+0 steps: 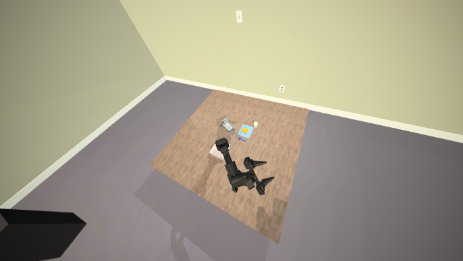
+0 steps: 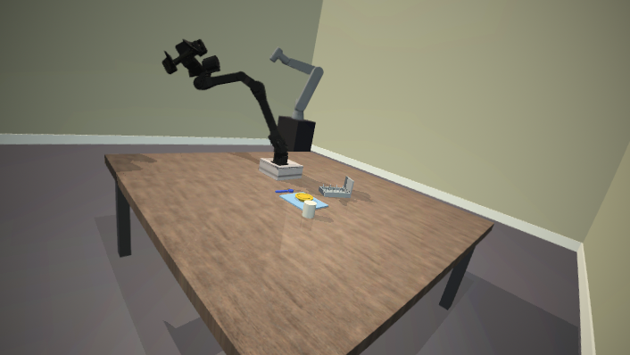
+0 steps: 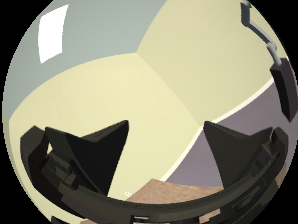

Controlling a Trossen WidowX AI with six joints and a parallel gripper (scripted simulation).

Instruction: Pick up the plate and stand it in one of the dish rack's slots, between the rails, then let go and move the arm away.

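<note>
Right now the yellow plate is 520 mm ahead of my gripper tip, 480 mm below it and 300 mm to the left of it. From my gripper tip the other things lie so: light blue mat 520 mm ahead, 500 mm below, 300 mm to the left; blue utensil 490 mm below, 410 mm ahead, 310 mm to the left; cream cup 620 mm ahead, 470 mm below, 210 mm to the left.
</note>
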